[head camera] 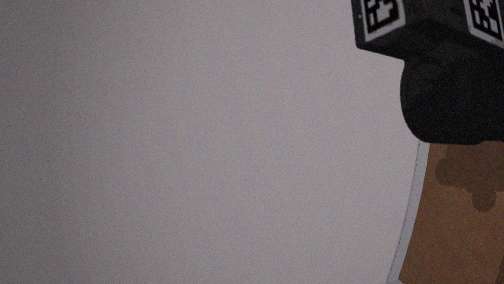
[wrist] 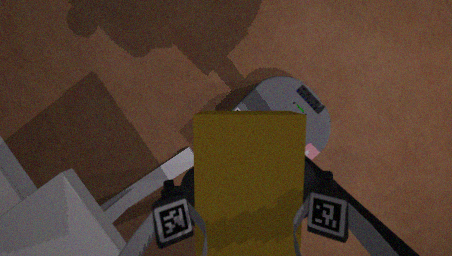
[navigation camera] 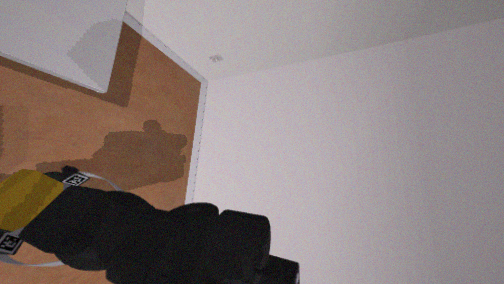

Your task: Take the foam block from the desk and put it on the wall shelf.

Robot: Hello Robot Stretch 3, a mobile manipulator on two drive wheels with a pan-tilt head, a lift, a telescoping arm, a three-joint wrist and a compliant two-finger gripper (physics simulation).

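The yellow foam block (navigation camera: 27,199) (wrist: 249,160) is held between the two fingers of my gripper (navigation camera: 43,212) (wrist: 246,181), which is shut on it. The block sticks out past the fingertips, high over the floor. In the navigation view, a pale flat surface (navigation camera: 55,40) at the upper left looks like the desk, apart from the block; I cannot tell for certain. The wall shelf does not show in these views. In the head view, part of my dark wrist (head camera: 450,95) is at the upper right, and the gripper is out of view.
A plain wall (head camera: 200,140) (navigation camera: 350,150) fills much of the head and navigation views, with a skirting board (head camera: 414,200) (navigation camera: 197,150) along the brown floor (head camera: 445,240) (navigation camera: 55,120). In the wrist view, pale grey furniture (wrist: 45,220) is at the lower left and my round grey base (wrist: 315,125) lies beyond the block.
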